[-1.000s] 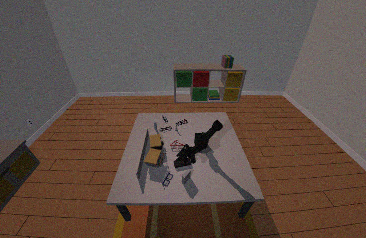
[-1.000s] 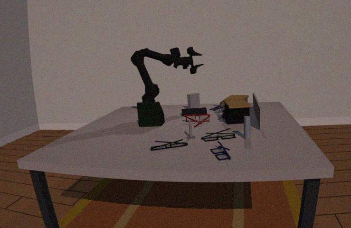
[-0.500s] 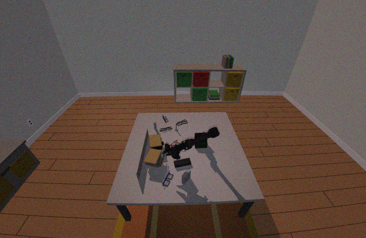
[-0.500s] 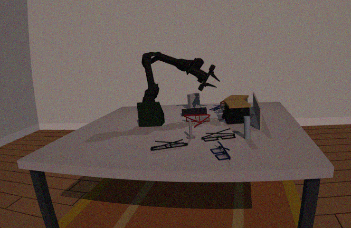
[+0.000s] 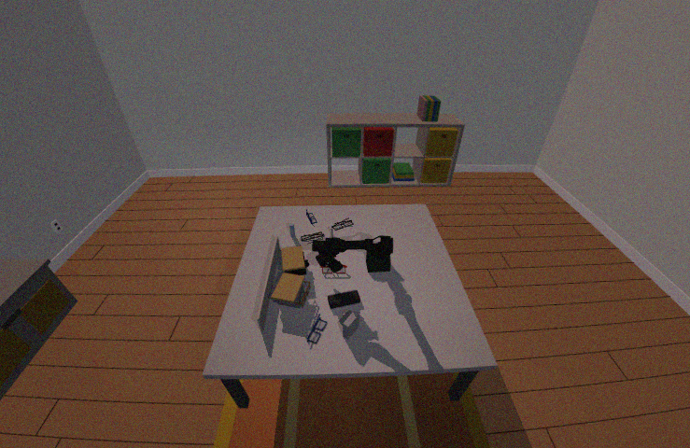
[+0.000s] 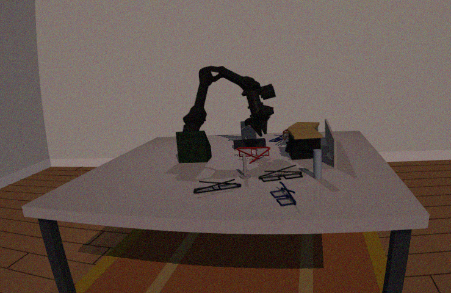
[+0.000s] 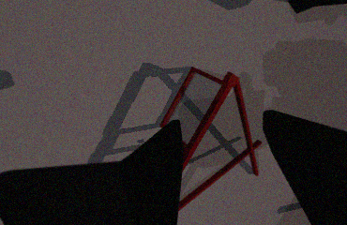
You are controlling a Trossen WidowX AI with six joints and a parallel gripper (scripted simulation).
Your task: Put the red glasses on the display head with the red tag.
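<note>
The thin post is 33 cm to the right of my gripper tip, 7 cm below it and 2 cm behind it. The rest, counted from my gripper tip: black case 19 cm to the left, 10 cm behind, 7 cm below.
</note>
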